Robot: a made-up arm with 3 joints. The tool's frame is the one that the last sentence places.
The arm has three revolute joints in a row. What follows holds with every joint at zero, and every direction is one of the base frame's.
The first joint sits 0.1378 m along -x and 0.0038 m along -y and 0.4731 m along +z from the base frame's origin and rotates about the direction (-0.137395, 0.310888, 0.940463), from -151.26 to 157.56 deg.
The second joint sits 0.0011 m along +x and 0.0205 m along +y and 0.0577 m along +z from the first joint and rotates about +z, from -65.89 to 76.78 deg.
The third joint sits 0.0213 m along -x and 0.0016 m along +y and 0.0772 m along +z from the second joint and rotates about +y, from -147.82 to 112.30 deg.
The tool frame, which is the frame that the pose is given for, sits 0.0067 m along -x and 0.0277 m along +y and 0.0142 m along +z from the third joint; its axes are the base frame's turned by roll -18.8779, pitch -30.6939 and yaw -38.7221 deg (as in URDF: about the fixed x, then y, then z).
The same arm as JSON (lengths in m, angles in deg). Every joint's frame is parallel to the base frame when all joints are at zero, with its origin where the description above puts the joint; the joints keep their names.
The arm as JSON. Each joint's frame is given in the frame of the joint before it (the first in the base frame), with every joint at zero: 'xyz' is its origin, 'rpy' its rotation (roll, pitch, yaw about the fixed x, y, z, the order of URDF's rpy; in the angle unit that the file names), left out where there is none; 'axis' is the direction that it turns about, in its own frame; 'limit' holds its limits. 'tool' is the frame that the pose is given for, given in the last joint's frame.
{"units": {"length": "m", "angle": "deg"}, "joints": [
  {"name": "joint 1", "type": "revolute", "origin": {"xyz": [-0.1378, -0.0038, 0.4731]}, "axis": [-0.137395, 0.310888, 0.940463], "limit": {"lower": -151.26, "upper": 157.56}},
  {"name": "joint 2", "type": "revolute", "origin": {"xyz": [0.0011, 0.0205, 0.0577]}, "axis": [0.0, 0.0, 1.0], "limit": {"lower": -65.89, "upper": 76.78}},
  {"name": "joint 3", "type": "revolute", "origin": {"xyz": [-0.0213, 0.0016, 0.0772]}, "axis": [0.0, 1.0, 0.0], "limit": {"lower": -147.82, "upper": 112.3}}
], "tool": {"origin": {"xyz": [-0.0067, 0.0277, 0.0142], "rpy": [-18.88, -30.69, -38.72]}}}

